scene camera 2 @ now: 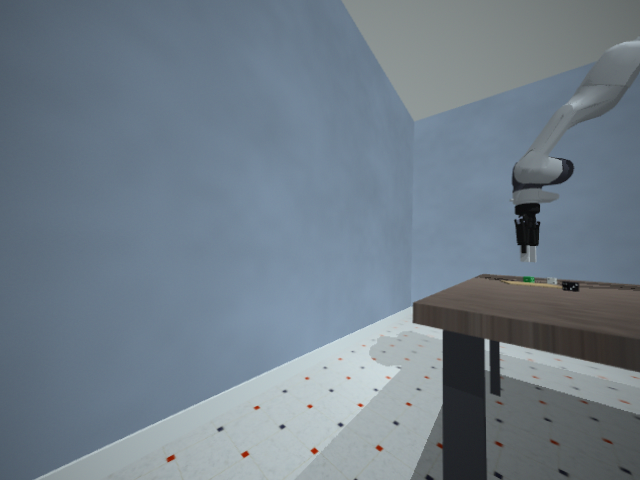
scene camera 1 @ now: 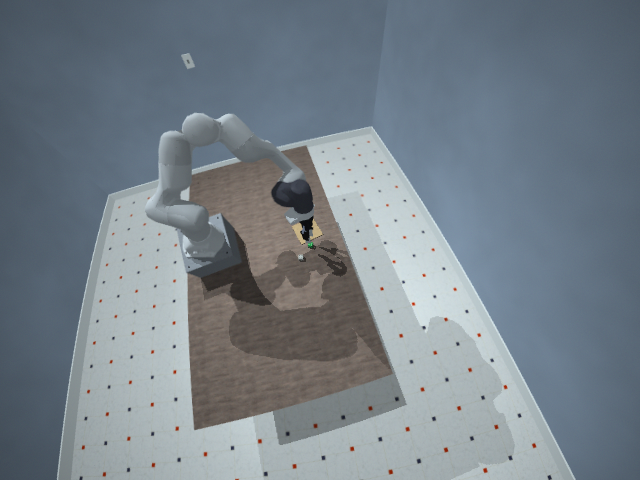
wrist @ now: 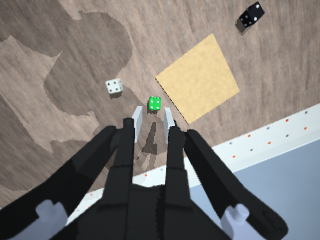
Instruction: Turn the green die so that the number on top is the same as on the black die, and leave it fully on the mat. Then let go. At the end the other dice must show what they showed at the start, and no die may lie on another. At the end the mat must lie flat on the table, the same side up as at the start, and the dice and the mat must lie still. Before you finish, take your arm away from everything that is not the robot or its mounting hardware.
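Visible: the gripper [scene camera 2: 528, 262] [wrist: 153, 114]; a tan mat [wrist: 200, 80].
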